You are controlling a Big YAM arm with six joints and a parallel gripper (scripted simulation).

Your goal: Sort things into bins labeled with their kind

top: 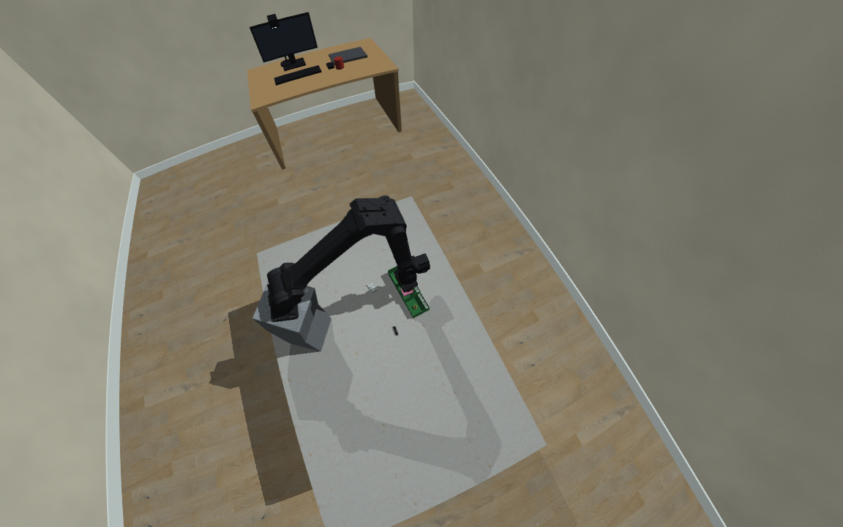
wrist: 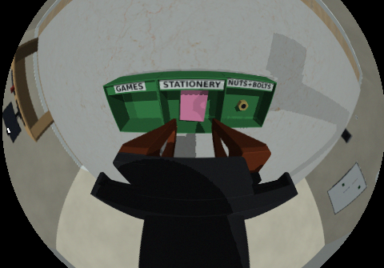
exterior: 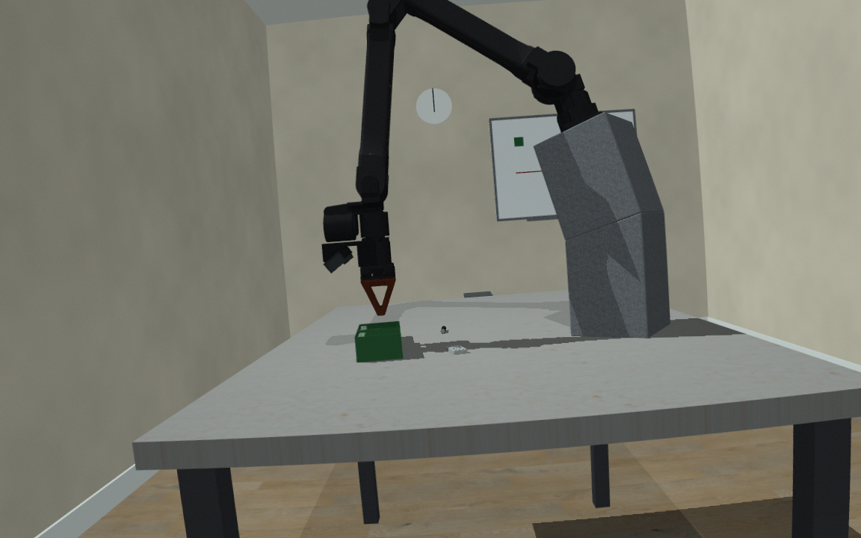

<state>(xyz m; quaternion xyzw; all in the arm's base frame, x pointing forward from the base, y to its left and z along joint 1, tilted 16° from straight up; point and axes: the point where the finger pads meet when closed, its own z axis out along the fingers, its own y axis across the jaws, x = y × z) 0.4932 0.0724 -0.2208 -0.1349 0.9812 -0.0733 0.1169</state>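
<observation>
The pink eraser is 5 cm below my hand. Round my hand: grey-white piece 6 cm below; brass nut 8 cm to the right, 7 cm below, 2 cm ahead; white domino 16 cm behind, 7 cm to the left, 7 cm below.
</observation>
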